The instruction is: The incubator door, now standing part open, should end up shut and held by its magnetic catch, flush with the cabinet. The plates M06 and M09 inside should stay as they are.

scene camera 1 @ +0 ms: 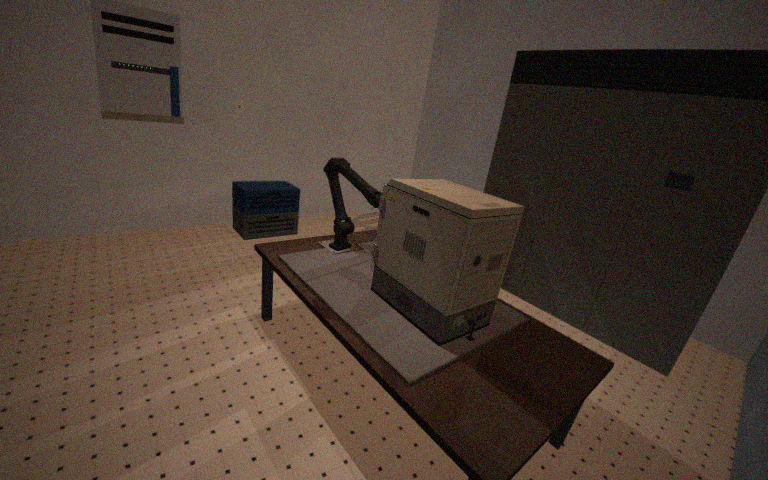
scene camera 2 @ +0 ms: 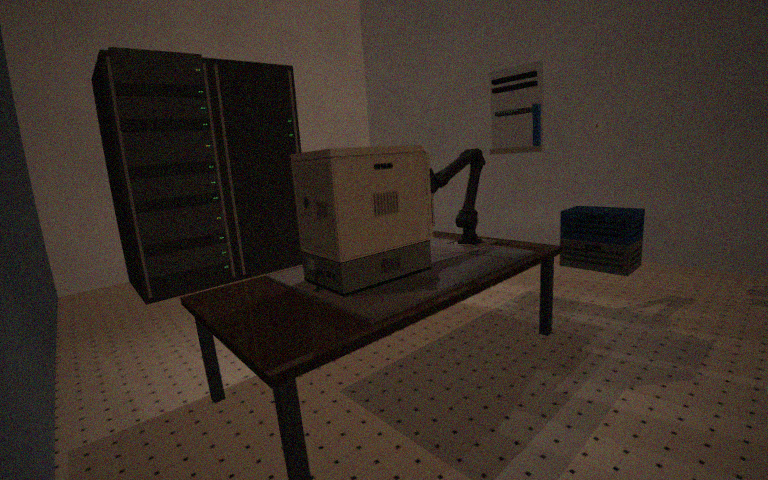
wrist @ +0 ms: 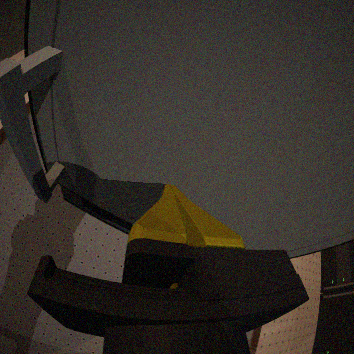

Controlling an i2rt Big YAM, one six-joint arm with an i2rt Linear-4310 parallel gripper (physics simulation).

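Where they show: gripper, between the fingertips: (wrist: 167,190); arm's base, origin of its link: (scene camera 1: 340,246) (scene camera 2: 469,242).
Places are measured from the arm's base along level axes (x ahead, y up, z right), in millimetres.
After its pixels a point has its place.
Observation:
The beige incubator cabinet (scene camera 1: 421,249) {x 761, y 329, z 275 mm} (scene camera 2: 376,206) {x 829, y 322, z -38 mm} stands on a dark base on the table. In the wrist view its door (wrist: 215,110) {x 507, y 340, z 23 mm} is a large grey panel filling the upper part, with a bracket-shaped handle (wrist: 20,125) {x 490, y 301, z -68 mm} at the left. In the scene views the door is almost wholly hidden at the cabinet's far end; whether it is flush cannot be told. My gripper (wrist: 167,190) {x 503, y 264, z 34 mm} is shut and empty, its yellow fingertips at the door's face near the lower edge, touching or very close. The cabinet hides the fingertips in both scene views. Plates M06 and M09 do not show.
My arm (scene camera 1: 338,198) {x -34, y 300, z 23 mm} (scene camera 2: 471,192) {x -26, y 286, z -6 mm} rises from the far end of the brown table (scene camera 1: 509,418) {x 1290, y -12, z 416 mm} (scene camera 2: 243,322) {x 1347, y -12, z 155 mm} and bends over to the cabinet's door end. A grey mat (scene camera 1: 407,362) {x 928, y 0, z 482 mm} lies under the cabinet. A blue and grey crate stack (scene camera 1: 266,209) (scene camera 2: 602,237) stands beyond the table.

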